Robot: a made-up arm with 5 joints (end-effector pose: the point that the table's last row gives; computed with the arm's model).
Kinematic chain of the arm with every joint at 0, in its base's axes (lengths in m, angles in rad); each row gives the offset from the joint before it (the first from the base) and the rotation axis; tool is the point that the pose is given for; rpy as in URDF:
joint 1: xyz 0 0 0.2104 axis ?
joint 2: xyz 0 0 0 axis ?
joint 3: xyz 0.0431 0 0.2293 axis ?
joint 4: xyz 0.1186 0 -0.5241 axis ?
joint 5: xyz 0.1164 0 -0.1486 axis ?
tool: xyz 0 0 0 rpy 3.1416 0 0
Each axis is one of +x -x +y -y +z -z.
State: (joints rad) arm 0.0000 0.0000 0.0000 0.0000 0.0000
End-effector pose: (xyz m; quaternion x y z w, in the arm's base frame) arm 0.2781 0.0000 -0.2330 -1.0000 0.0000 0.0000 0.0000
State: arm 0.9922 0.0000 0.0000 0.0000 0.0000
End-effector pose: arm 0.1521 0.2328 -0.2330 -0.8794 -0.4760 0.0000 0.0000
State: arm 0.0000 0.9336 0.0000 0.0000 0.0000
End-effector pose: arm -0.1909 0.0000 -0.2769 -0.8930 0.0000 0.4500 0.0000
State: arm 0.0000 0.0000 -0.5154 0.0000 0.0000
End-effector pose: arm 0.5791 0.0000 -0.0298 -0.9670 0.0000 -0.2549 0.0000
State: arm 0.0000 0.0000 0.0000 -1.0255 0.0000
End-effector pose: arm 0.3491 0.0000 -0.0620 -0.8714 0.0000 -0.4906 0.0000
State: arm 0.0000 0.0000 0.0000 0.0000 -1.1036
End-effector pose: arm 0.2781 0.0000 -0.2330 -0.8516 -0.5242 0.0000 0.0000
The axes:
joint 1: +z
joint 2: +y
joint 3: +y
joint 4: +y
joint 5: -z

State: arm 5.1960 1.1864 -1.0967 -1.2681 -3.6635
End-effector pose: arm 0.2240 -0.4265 -0.2255 0.2319 0.7984 -0.4004 0.3853
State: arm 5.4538 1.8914 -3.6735 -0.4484 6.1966
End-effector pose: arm 0.4982 -0.5441 0.5062 0.4100 -0.1597 0.8055 0.3971
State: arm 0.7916 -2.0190 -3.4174 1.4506 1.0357
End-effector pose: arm -0.5114 -0.5178 -0.2744 0.4066 -0.0499 -0.5572 0.7222
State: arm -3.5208 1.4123 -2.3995 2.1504 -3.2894
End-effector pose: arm -0.5998 0.2390 -0.1516 0.8300 -0.0965 0.5304 0.1431
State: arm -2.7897 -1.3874 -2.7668 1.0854 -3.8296
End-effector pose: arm 0.7794 0.2862 0.6283 -0.0316 -0.0181 0.9853 0.1672
